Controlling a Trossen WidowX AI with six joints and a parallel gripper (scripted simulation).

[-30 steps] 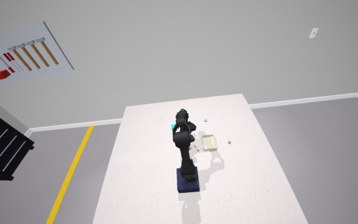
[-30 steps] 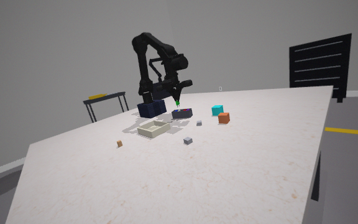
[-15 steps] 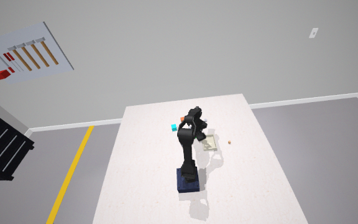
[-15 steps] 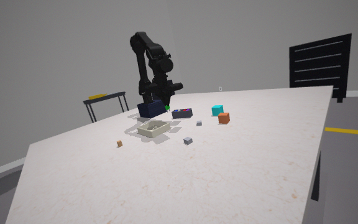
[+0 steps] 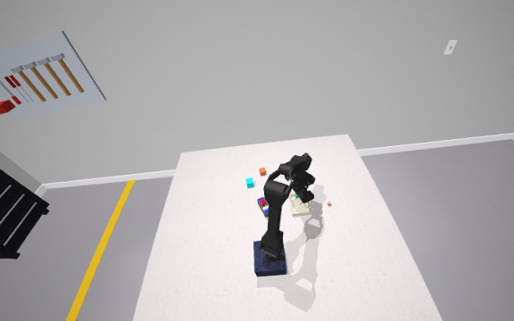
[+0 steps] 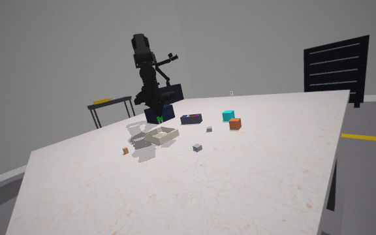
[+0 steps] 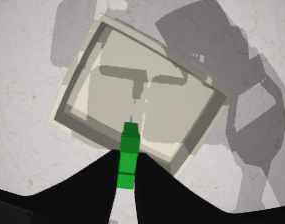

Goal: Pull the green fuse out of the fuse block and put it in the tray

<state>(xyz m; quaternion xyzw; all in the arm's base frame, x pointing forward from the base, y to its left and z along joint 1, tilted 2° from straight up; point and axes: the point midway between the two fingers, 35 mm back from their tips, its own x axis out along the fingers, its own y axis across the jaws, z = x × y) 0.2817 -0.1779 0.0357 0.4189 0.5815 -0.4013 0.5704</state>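
My gripper tip is 10 mm above the green fuse. Round my gripper tip: small tan cube (170 mm to the right, 80 mm below, 30 mm behind); orange cube (270 mm ahead, 170 mm to the left, 80 mm below); tray (90 mm below, 10 mm to the right).
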